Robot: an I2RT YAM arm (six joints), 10 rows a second.
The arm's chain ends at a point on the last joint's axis. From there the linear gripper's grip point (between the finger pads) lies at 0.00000 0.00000 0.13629 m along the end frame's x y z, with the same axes.
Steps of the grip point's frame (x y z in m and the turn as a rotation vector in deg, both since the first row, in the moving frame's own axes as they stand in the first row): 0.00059 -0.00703 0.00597 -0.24 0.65 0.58; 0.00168 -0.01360 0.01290 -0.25 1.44 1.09; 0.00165 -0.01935 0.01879 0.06 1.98 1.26; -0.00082 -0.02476 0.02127 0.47 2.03 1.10; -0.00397 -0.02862 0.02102 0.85 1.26 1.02; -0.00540 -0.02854 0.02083 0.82 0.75 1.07; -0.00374 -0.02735 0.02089 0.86 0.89 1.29; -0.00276 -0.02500 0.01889 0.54 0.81 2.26; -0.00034 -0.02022 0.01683 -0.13 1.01 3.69; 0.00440 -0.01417 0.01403 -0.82 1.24 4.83
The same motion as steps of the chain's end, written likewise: -0.00095 -0.00761 0.00598 -0.24 0.65 0.58; -0.00174 -0.01423 0.01294 -0.25 1.44 1.09; -0.00306 -0.01926 0.01887 0.06 1.98 1.26; -0.00566 -0.02369 0.02136 0.47 2.03 1.10; -0.00698 -0.02663 0.02107 0.85 1.26 1.02; -0.00720 -0.02661 0.02086 0.82 0.75 1.07; -0.00588 -0.02533 0.02092 0.86 0.89 1.29; -0.00471 -0.02375 0.01891 0.54 0.81 2.26; -0.00273 -0.02061 0.01685 -0.13 1.01 3.69; 0.00154 -0.01624 0.01408 -0.82 1.24 4.83
